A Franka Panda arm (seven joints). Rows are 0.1 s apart.
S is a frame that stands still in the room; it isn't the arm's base.
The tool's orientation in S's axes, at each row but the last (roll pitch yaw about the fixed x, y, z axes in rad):
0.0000 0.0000 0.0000
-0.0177 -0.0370 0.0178
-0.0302 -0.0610 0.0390
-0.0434 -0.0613 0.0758
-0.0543 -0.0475 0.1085
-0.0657 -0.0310 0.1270
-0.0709 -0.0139 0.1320
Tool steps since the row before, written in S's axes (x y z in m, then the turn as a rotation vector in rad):
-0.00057 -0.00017 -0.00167 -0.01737 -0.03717 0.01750
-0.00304 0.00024 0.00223 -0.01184 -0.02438 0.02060
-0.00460 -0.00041 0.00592 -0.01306 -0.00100 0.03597
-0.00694 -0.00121 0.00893 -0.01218 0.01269 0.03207
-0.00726 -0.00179 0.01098 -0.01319 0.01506 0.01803
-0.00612 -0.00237 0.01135 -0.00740 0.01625 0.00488
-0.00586 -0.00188 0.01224 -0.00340 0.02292 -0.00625
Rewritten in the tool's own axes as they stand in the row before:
-0.00057 -0.00017 -0.00167 -0.01737 -0.03717 0.01750
-0.00295 0.00025 0.00235 -0.01150 -0.02453 0.02061
-0.00424 -0.00042 0.00618 -0.01087 -0.00160 0.03667
-0.00645 -0.00109 0.00930 -0.00920 0.01214 0.03325
-0.00688 -0.00161 0.01125 -0.01061 0.01537 0.01942
-0.00602 -0.00233 0.01141 -0.00513 0.01669 0.00615
-0.00589 -0.00196 0.01221 -0.00044 0.02355 -0.00459

